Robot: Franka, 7 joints.
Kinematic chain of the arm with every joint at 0, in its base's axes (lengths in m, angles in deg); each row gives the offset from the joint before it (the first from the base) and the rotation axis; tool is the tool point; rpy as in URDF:
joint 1: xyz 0 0 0.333 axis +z
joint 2: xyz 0 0 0 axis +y
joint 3: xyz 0 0 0.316 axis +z
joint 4: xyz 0.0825 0 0 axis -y
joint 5: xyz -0.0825 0 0.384 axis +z
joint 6: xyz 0 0 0 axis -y
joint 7: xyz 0.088 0 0 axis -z
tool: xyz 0 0 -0.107 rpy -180 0 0
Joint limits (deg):
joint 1: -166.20..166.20
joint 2: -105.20..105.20
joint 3: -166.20..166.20
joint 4: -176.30..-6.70
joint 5: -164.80..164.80
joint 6: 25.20..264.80
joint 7: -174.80..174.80
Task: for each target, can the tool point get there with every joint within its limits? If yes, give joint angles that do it. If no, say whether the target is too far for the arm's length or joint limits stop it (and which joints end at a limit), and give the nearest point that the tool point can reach.
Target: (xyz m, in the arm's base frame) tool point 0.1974 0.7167 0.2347
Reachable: yes | joints -80.42 -79.32 140.17 -65.40 46.10 224.36 18.57
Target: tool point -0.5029 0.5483 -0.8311
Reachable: no: too far | nearest point -0.3416 0.3724 -0.3122 | short by 0.571 m
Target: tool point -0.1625 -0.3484 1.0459
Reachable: yes | joints 72.80 -57.83 -2.01 -59.15 -37.34 192.59 118.29
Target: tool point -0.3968 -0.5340 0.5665
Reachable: yes | joints -61.99 61.90 -97.82 -92.01 30.02 131.59 26.60
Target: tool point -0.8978 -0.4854 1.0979
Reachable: no: too far | nearest point -0.6039 -0.3265 0.8475 | short by 0.418 m
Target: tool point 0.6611 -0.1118 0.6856
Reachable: yes | joints -15.89 11.71 7.39 -81.11 -140.02 139.33 -65.53
